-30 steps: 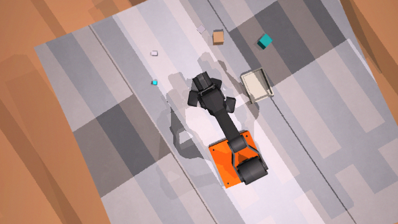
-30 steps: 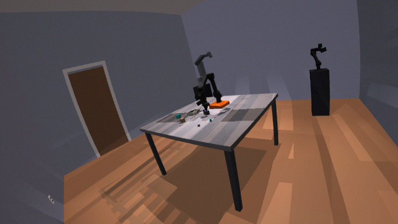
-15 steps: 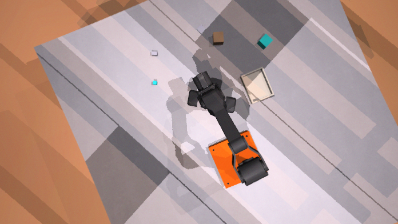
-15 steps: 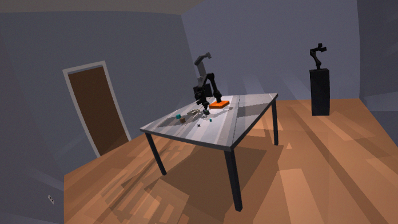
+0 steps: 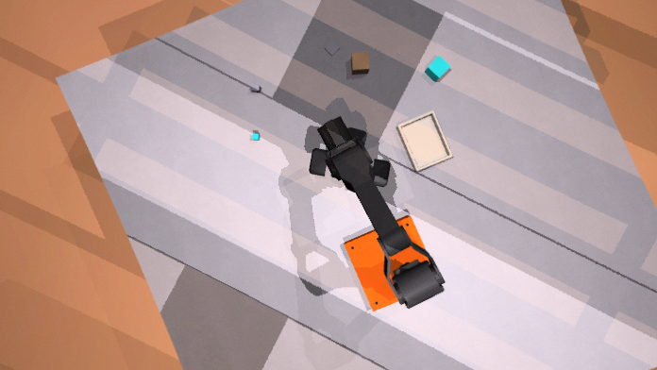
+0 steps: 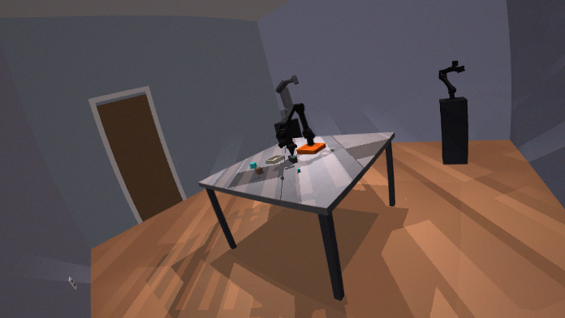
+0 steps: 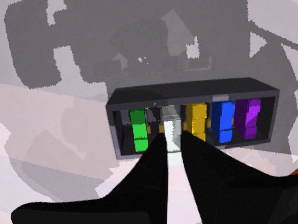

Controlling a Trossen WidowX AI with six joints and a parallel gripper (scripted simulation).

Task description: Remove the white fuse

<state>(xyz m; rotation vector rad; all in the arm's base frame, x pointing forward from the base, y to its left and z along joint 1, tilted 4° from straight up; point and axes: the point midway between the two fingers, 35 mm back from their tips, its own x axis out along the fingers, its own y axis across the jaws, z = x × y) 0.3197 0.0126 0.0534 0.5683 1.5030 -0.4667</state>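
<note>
Right now the cream tray is 3 cm behind my gripper tip, 22 cm to the right of it and 5 cm below it. Round my gripper tip: teal cube 13 cm ahead, 33 cm to the right, 3 cm below; tan cube 24 cm ahead, 16 cm to the right, 3 cm below; white fuse 1 cm below.
</note>
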